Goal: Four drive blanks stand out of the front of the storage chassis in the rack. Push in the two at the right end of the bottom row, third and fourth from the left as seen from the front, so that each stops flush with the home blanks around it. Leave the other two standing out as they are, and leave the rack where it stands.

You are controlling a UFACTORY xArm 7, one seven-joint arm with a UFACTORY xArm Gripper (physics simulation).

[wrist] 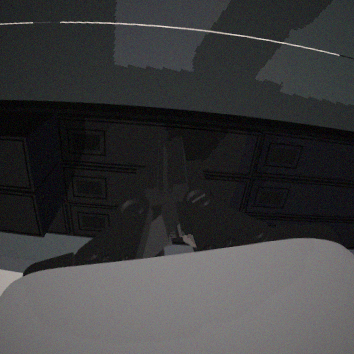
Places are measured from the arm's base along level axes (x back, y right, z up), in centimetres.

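Pixels of known places: gripper, fingertip midpoint: (170, 162).
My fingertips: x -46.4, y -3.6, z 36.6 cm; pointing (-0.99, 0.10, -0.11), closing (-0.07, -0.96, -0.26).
Behind a point stands the place of what it marks.
The dark front of the storage chassis (230, 142) @[x -47.4, y -6.6, z 35.5 cm] runs across the middle of the wrist view. At the left, two stacked drive blanks, one (12, 162) @[x -43.7, y 3.4, z 36.0 cm] above the other (17, 212) @[x -43.6, y 3.8, z 38.9 cm], stand out from the front and show a dark side face. To their right, several blanks with square recesses, such as one (90, 141) @[x -46.9, y 0.8, z 36.1 cm] and one (90, 187) @[x -46.9, y 0.9, z 39.0 cm], lie further back. My gripper (170, 162) @[x -46.4, y -3.6, z 36.6 cm] is shut and empty, its fingertips over the column of blanks right of the protruding pair. Whether the tips touch a blank cannot be told; the fingers hide part of that column.
More blanks, one (282, 155) @[x -48.1, y -9.9, z 36.1 cm] and one (272, 197) @[x -48.1, y -10.0, z 39.0 cm], show in the column at the right. A dark surface with a thin pale curved line and lighter patches fills the top. The pale grey housing (175, 300) @[x -37.3, y -4.2, z 35.3 cm] of my arm covers the bottom. A light surface shows at the lower left.
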